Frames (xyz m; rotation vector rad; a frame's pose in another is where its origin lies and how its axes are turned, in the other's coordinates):
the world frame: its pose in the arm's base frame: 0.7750 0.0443 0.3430 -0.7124 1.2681 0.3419
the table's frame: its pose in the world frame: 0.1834 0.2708 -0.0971 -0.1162 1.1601 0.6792
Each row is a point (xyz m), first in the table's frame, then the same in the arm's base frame.
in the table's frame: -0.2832 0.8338 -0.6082
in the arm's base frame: 0.2837 0.6474 0.9757
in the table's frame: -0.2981 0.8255 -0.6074
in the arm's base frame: 0.3003 0.6451 0.9791
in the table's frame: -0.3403 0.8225 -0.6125
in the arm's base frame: 0.3359 0.6521 1.0014
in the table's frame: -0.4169 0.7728 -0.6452
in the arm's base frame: 0.4136 0.6168 1.0476
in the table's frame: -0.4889 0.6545 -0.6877
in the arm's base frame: 0.5152 0.5183 1.0782
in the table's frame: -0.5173 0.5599 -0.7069
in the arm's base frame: 0.5761 0.4382 1.0772
